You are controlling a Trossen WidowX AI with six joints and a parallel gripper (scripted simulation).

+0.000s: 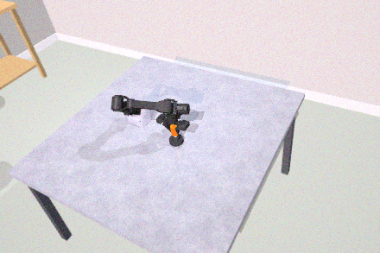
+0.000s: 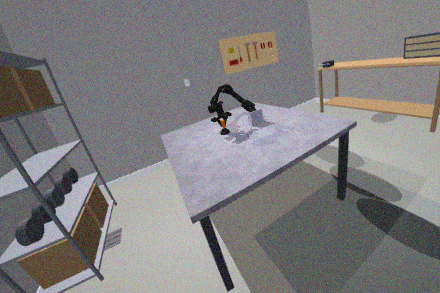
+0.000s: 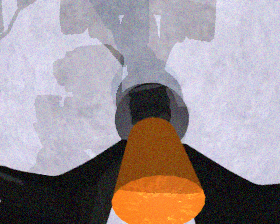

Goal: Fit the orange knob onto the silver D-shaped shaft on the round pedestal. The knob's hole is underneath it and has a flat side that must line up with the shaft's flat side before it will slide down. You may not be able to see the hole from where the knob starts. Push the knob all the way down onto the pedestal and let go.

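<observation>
My gripper tip is 3 cm below the orange knob. The rest, counted from my gripper tip: dark round pedestal (4 cm below).
</observation>
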